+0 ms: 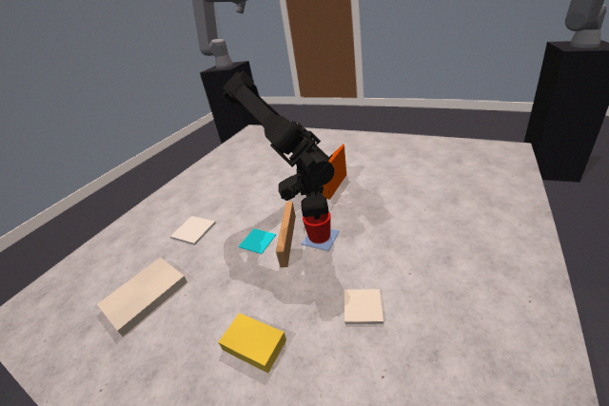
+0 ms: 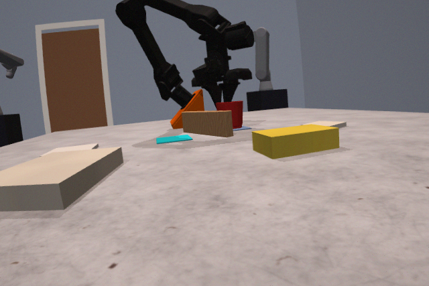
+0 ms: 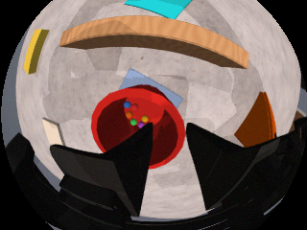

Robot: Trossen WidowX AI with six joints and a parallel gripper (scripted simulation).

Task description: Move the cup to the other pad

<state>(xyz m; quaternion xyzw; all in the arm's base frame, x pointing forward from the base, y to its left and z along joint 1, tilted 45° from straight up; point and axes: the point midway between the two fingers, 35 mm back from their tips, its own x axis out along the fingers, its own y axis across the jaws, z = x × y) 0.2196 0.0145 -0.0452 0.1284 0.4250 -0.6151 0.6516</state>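
Now: the red cup 30 mm ahead of my gripper tip, 20 mm below it and 10 mm to the left of it. Also, from my gripper tip: pale blue pad 60 mm below, 30 mm ahead, 10 mm to the left; cyan pad 160 mm to the right, 80 mm ahead, 60 mm below; wooden board 70 mm to the right, 50 mm ahead, 40 mm below.
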